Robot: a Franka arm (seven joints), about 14 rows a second.
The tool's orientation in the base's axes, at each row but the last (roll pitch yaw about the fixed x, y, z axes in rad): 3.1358 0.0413 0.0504; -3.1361 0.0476 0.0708; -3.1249 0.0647 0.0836; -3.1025 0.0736 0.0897; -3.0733 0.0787 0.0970; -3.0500 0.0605 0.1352; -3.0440 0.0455 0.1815; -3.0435 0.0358 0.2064; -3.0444 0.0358 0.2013
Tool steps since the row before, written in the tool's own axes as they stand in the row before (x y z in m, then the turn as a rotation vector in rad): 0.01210 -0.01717 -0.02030 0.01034 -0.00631 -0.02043; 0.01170 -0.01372 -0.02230 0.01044 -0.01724 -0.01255; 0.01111 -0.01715 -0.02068 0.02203 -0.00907 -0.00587; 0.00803 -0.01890 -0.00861 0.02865 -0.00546 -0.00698; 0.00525 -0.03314 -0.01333 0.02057 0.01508 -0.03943; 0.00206 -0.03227 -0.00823 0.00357 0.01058 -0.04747; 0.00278 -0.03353 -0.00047 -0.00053 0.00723 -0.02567; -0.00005 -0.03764 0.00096 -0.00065 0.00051 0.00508; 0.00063 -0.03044 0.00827 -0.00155 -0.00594 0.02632
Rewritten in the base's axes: 0.01204 0.01792 0.01968 0.01084 0.00698 0.01995; 0.01176 0.01447 0.02179 0.00979 0.01791 0.01213; 0.01100 0.01778 0.02020 0.02155 0.01081 0.00458; 0.00700 0.01925 0.00873 0.02852 0.00777 0.00506; 0.00331 0.03263 0.01510 0.02513 -0.01537 0.03657; -0.00152 0.03146 0.01100 0.00831 -0.01388 0.04600; -0.00312 0.03331 0.00360 0.00234 -0.00943 0.02484; -0.00765 0.03677 0.00273 -0.00081 -0.00018 -0.00508; -0.00579 0.03056 -0.00530 -0.00411 0.00780 -0.02555
